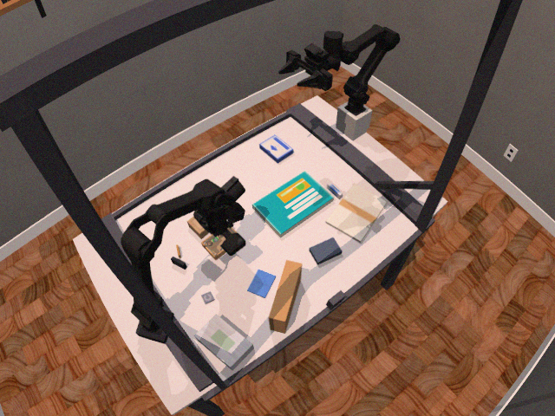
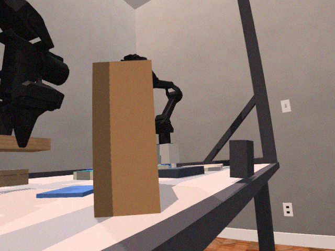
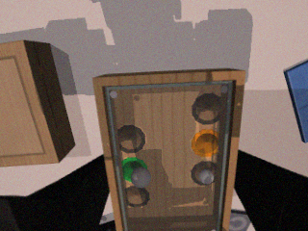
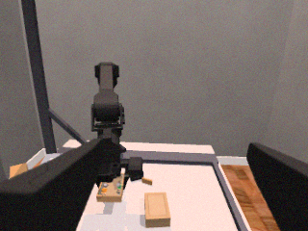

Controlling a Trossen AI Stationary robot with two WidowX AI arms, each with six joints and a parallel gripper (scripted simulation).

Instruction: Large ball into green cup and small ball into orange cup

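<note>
Now: the covered wooden puzzle 3 cm below my left hand. Round my left hand: tan carton (27 cm behind, 2 cm to the left, 5 cm below); then dark box (25 cm behind, 21 cm to the right, 10 cm below).
</note>
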